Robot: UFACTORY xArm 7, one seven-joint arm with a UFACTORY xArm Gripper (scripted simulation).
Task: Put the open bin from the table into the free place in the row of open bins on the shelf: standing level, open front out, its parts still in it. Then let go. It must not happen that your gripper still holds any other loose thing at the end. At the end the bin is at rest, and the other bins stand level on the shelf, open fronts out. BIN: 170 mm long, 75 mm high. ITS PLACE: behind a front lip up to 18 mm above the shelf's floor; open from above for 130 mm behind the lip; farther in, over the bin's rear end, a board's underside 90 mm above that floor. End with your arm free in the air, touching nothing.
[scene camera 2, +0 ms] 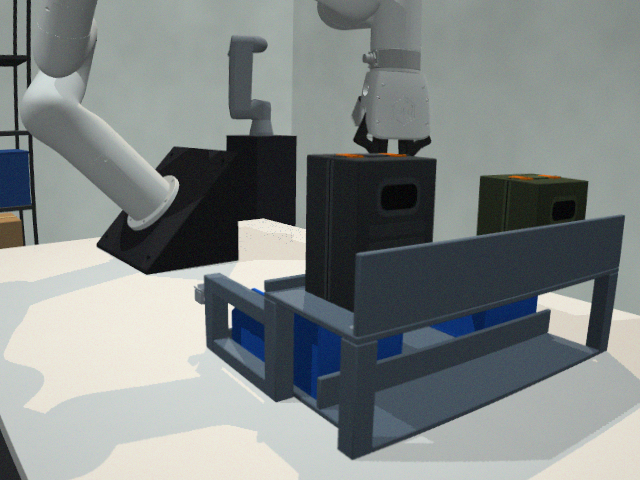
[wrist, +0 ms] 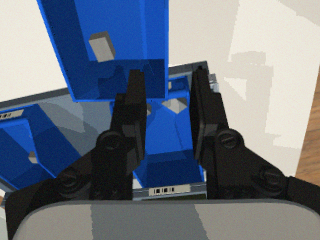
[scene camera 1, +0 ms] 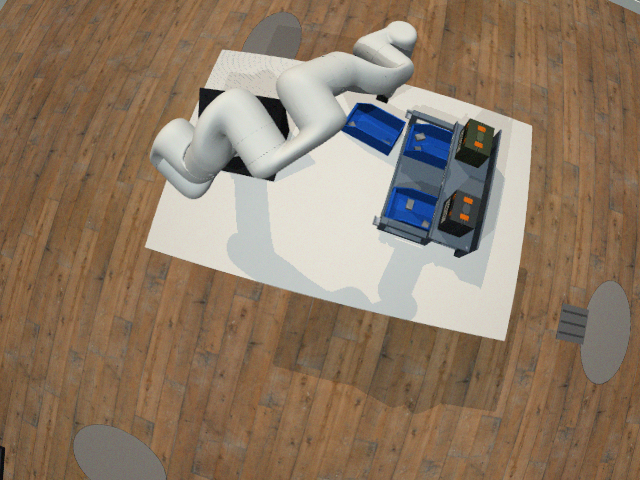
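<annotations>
Blue open bin: visible in scene camera 1, scene camera 2 and the wrist view (168, 160). On the bin, (scene camera 2: 461, 326) and (scene camera 1: 444, 167): same spot.
</annotations>
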